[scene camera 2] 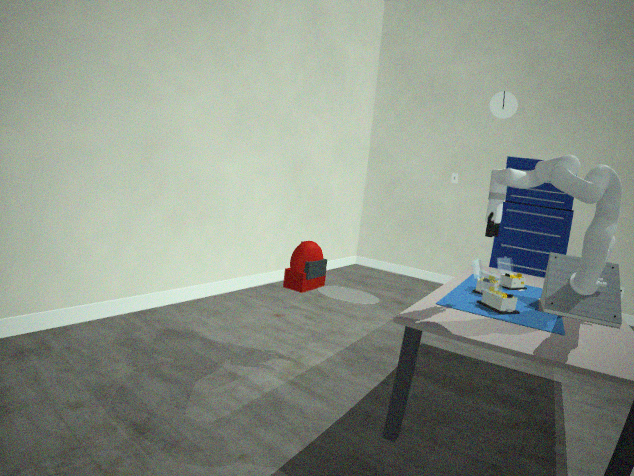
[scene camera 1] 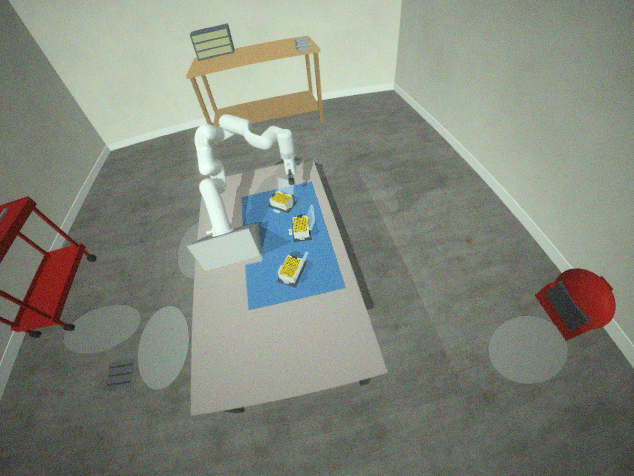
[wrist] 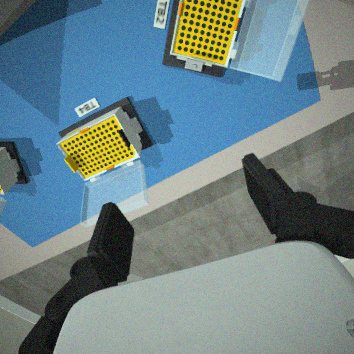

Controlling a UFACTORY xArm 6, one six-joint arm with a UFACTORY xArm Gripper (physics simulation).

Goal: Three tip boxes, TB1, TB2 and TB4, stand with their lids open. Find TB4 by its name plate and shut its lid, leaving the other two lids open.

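Places are measured from the arm's base along level axes (x back, y right, z up), in metres.
Where they show: gripper, fingertip midpoint: (scene camera 2: pixel 491 236) (scene camera 1: pixel 292 179) (wrist: pixel 181 195); arm's base, link origin: (scene camera 2: pixel 583 283) (scene camera 1: pixel 223 233).
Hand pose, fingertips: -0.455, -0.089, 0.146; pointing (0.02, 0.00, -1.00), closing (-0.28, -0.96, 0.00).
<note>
Each offset is from my fingertips to the top centre of the thing, as dx, dy, dz. "pt": to the spot under its first point. Level surfaces: height alone.
TB4 @(+0.027, +0.140, -0.204) (scene camera 1: pixel 301 226) (scene camera 2: pixel 485 284) (wrist: pixel 97 146), a white box with a yellow rack, is the middle box; its name plate @(pt +0.090, +0.123, -0.277) (wrist: pixel 87 107) reads TB4. Its clear lid @(pt -0.042, +0.146, -0.197) (scene camera 1: pixel 311 218) (scene camera 2: pixel 477 268) (wrist: pixel 116 189) stands open on the side away from the plate. TB2 @(+0.075, -0.124, -0.204) (scene camera 1: pixel 281 200) (scene camera 2: pixel 512 280) (wrist: pixel 207 30) is at the far end, lid @(pt +0.022, -0.174, -0.175) (scene camera 1: pixel 285 185) (wrist: pixel 267 40) open. The third box (scene camera 1: pixel 291 268) (scene camera 2: pixel 499 301) (wrist: pixel 7 165), TB1 by elimination, is nearest in scene camera 1, lid @(pt +0.084, +0.439, -0.138) (scene camera 1: pixel 305 259) open. My gripper (scene camera 1: pixel 290 179) (scene camera 2: pixel 492 229) (wrist: pixel 181 195) is open and empty, high above the boxes.
The boxes stand on a blue mat @(dz -0.279) (scene camera 1: pixel 266 294) (scene camera 2: pixel 550 323) (wrist: pixel 200 125) on the table @(dz -0.282) (scene camera 1: pixel 286 348) (scene camera 2: pixel 588 353). The arm's base block (scene camera 1: pixel 227 251) (scene camera 2: pixel 558 292) stands beside the mat. In the wrist view, the table edge and floor show behind the fingers.
</note>
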